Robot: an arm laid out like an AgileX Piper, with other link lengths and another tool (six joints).
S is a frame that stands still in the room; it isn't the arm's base.
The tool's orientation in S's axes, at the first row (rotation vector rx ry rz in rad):
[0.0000, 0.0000, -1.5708]
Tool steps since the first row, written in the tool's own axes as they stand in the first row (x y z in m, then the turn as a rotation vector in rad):
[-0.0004, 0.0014, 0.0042, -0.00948, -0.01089, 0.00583]
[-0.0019, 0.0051, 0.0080, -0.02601, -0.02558, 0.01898]
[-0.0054, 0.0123, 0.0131, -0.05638, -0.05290, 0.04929]
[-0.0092, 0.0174, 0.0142, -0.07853, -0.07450, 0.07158]
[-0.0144, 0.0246, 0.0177, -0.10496, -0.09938, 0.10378]
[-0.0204, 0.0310, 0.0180, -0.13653, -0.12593, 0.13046]
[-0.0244, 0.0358, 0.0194, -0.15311, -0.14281, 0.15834]
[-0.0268, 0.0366, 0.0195, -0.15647, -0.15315, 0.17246]
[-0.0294, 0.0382, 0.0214, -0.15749, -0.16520, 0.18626]
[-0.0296, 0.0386, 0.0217, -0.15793, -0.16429, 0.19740]
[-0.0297, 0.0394, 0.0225, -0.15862, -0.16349, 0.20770]
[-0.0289, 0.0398, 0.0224, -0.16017, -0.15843, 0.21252]
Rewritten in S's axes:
[0.0014, 0.0004, 0.0042, -0.01089, 0.00948, 0.00583]
[0.0051, 0.0019, 0.0080, -0.02558, 0.02601, 0.01898]
[0.0123, 0.0054, 0.0131, -0.05290, 0.05638, 0.04929]
[0.0174, 0.0092, 0.0142, -0.07450, 0.07853, 0.07158]
[0.0246, 0.0144, 0.0177, -0.09938, 0.10496, 0.10378]
[0.0310, 0.0204, 0.0180, -0.12593, 0.13653, 0.13046]
[0.0358, 0.0244, 0.0194, -0.14281, 0.15311, 0.15834]
[0.0366, 0.0268, 0.0195, -0.15315, 0.15647, 0.17246]
[0.0382, 0.0294, 0.0214, -0.16520, 0.15749, 0.18626]
[0.0386, 0.0296, 0.0217, -0.16429, 0.15793, 0.19740]
[0.0394, 0.0297, 0.0225, -0.16349, 0.15862, 0.20770]
[0.0398, 0.0289, 0.0224, -0.15843, 0.16017, 0.21252]

